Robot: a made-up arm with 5 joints.
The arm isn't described. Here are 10 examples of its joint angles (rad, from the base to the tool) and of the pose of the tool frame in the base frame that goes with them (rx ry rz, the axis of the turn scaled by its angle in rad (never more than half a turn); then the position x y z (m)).
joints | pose
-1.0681 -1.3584 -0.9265 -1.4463 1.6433 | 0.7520 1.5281 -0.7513 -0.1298 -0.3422 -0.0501
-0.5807 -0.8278 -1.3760 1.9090 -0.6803 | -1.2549 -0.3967 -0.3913 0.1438 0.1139 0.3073
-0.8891 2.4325 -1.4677 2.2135 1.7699 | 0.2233 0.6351 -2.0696 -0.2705 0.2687 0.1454
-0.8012 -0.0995 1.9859 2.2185 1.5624 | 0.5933 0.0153 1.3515 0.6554 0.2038 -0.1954
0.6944 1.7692 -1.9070 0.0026 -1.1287 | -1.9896 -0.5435 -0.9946 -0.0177 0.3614 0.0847
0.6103 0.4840 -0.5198 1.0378 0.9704 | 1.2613 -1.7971 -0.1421 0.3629 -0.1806 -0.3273
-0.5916 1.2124 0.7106 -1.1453 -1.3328 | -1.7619 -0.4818 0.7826 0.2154 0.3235 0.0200
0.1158 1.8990 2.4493 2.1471 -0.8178 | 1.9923 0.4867 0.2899 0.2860 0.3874 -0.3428
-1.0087 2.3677 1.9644 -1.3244 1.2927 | 0.4856 -1.0289 1.8636 0.6675 0.0913 0.2801
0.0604 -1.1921 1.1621 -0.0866 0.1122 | 0.7444 0.6063 -0.8542 -0.2468 -0.0545 -0.1200
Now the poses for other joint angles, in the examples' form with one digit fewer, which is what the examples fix.
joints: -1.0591 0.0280 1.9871 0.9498 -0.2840
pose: 1.678 -0.888 -2.149 0.187 0.474 -0.374
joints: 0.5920 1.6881 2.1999 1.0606 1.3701
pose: -2.353 -1.455 1.019 -0.238 0.536 -0.004
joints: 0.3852 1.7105 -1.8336 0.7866 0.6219
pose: -0.876 -2.934 -0.162 -0.188 -0.142 -0.206
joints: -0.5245 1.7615 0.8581 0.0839 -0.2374
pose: 0.036 -2.143 0.168 0.197 -0.234 -0.066
